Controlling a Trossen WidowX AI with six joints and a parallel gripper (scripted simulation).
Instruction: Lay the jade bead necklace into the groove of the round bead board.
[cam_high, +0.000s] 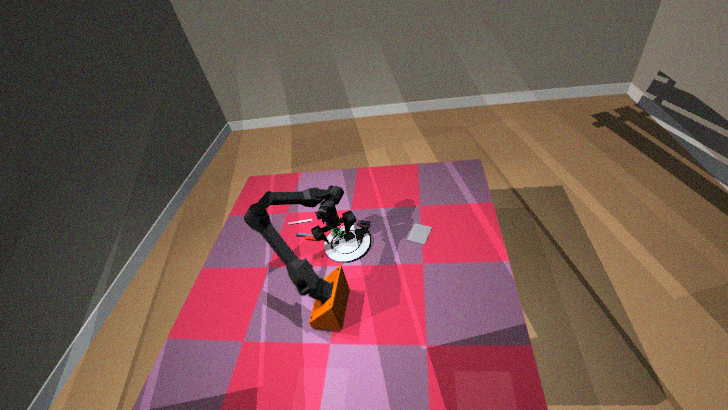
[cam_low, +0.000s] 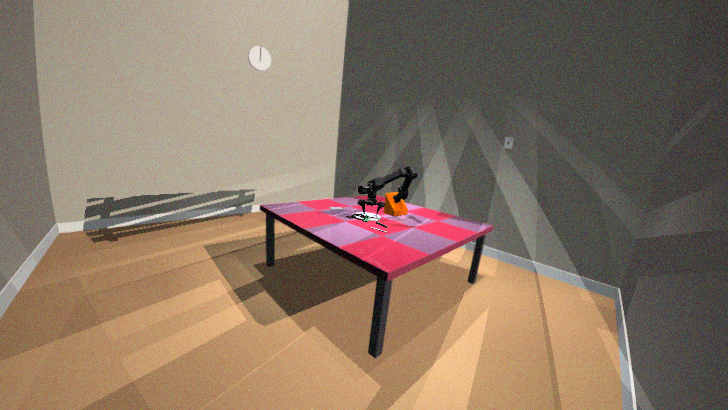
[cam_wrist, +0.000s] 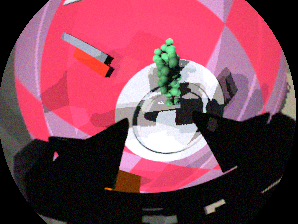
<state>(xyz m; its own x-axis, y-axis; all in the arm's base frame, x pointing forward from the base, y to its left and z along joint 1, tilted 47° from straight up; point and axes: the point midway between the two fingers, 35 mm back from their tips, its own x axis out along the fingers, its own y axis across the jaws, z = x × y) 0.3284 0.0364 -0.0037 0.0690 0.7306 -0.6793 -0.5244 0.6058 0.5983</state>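
Now: the round white bead board 4 cm to the right of my gripper tip, 2 cm below it and 1 cm behind it. Round my gripper tip: red-handled tool (14 cm to the left, 4 cm ahead, 2 cm below); flat grey pad (35 cm to the right, 3 cm below, 2 cm ahead); thin white rod (21 cm to the left, 14 cm ahead, 3 cm below).
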